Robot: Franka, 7 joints.
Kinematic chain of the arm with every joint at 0, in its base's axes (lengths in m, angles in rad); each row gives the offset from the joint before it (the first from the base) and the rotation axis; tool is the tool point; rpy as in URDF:
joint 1: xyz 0 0 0.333 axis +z
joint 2: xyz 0 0 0 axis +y
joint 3: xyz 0 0 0.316 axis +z
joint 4: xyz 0.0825 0 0 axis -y
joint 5: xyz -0.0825 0 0.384 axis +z
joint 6: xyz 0 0 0 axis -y
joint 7: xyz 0.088 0 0 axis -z
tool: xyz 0 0 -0.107 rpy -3.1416 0 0
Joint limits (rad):
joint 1: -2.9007..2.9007
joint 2: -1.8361..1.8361
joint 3: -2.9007..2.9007
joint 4: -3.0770..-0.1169
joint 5: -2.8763..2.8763
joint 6: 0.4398..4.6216
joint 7: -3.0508..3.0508
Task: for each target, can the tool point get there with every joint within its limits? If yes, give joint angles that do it. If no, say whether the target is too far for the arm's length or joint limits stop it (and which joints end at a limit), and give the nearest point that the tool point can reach.
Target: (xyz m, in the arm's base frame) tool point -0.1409 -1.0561 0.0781
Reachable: no: too far | nearest point -0.1103 -0.8270 0.1334 | short by 0.238 m
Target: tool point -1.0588 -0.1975 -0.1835
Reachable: no: too far | nearest point -0.7604 -0.1418 -0.0380 | short by 0.337 m
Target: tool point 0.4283 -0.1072 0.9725
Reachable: yes | joints 0.3417 -0.2421 -0.4487 -1.3140 -0.2290 2.4858 -1.1066
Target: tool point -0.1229 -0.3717 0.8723
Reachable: yes | joints 0.2702 0.5121 -2.4348 -1.4515 -0.4768 1.6118 -0.3462
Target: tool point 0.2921 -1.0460 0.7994
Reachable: no: too far | nearest point 0.2120 -0.7592 0.6715 | short by 0.324 m
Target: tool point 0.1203 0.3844 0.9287
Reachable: yes | joints 0.0291 0.4047 1.5131 -1.0747 -1.3663 3.9748 0.8388
